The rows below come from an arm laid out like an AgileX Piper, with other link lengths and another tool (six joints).
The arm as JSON. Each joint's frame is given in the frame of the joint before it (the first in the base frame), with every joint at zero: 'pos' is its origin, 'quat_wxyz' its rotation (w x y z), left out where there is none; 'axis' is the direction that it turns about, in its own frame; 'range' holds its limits. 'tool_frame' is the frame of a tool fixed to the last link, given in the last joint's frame.
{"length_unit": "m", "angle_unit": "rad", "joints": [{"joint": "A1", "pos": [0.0, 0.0, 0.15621], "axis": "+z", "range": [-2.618, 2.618]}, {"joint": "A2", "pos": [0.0, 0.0, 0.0], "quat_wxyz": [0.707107, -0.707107, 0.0, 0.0], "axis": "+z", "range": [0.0, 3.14]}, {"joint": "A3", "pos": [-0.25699, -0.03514, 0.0], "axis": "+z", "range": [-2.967, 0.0]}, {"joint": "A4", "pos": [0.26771, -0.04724, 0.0], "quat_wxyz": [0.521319, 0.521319, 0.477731, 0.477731], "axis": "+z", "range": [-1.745, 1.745]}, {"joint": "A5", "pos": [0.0, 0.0, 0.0], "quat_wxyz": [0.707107, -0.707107, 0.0, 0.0], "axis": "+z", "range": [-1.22, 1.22]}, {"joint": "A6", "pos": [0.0, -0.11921, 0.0], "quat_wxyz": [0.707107, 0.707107, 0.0, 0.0], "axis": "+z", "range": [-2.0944, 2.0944]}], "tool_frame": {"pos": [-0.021, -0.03, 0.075], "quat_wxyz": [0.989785, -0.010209, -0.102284, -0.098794]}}
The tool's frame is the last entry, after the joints.
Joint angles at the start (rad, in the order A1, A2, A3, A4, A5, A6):
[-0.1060, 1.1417, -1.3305, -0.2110, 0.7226, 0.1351]
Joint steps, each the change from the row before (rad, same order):
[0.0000, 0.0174, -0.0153, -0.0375, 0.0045, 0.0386]
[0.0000, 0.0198, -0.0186, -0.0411, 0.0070, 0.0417]
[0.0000, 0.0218, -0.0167, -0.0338, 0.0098, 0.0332]
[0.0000, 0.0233, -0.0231, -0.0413, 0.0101, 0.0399]
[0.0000, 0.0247, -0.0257, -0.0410, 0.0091, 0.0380]
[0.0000, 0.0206, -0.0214, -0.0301, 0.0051, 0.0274]
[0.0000, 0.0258, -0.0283, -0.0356, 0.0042, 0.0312]
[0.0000, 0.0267, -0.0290, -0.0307, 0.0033, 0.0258]
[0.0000, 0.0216, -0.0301, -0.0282, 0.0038, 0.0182]
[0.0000, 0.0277, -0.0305, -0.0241, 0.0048, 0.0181]
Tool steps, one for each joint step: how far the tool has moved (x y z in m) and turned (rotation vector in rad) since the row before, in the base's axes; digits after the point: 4 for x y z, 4 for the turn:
[0.0024, -0.0052, 0.0007, -0.0012, 0.0008, -0.0273]
[0.0025, -0.0058, 0.0011, -0.0019, 0.0008, -0.0303]
[0.0032, -0.0050, -0.0011, -0.0016, 0.0079, -0.0259]
[0.0030, -0.0060, 0.0015, -0.0039, 0.0010, -0.0311]
[0.0033, -0.0059, 0.0024, -0.0058, -0.0018, -0.0302]
[0.0032, -0.0043, 0.0022, -0.0052, -0.0034, -0.0215]
[0.0042, -0.0049, 0.0037, -0.0079, -0.0075, -0.0241]
[0.0048, -0.0043, 0.0034, -0.0079, -0.0070, -0.0201]
[0.0034, -0.0037, 0.0057, -0.0122, -0.0103, -0.0167]
[0.0052, -0.0035, 0.0028, -0.0076, -0.0045, -0.0160]

